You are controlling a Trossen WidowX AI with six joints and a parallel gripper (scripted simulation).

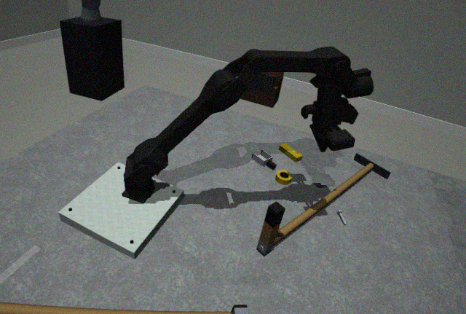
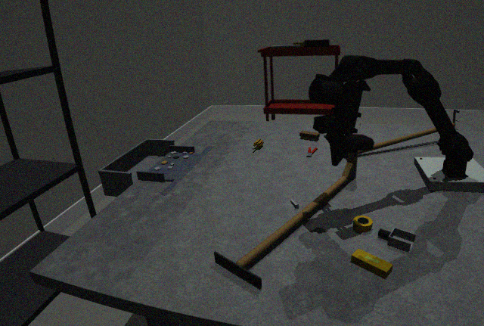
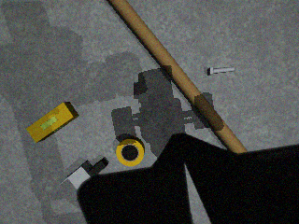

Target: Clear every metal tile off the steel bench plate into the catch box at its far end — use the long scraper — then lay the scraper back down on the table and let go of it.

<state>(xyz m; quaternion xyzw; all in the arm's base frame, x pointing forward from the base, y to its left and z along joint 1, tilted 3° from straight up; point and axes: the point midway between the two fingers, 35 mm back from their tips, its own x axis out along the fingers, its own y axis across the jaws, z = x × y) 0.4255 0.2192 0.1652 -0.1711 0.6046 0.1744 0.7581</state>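
My gripper tip is now 60 mm short of the long scraper, 10 mm to the left of it and 100 mm above it. From my gripper tip the other things lie so: yellow level (80 mm behind, 190 mm to the left, 150 mm below); then grey clamp (150 mm behind, 100 mm to the left, 150 mm below); then yellow tape roll (80 mm behind, 40 mm to the left, 150 mm below).
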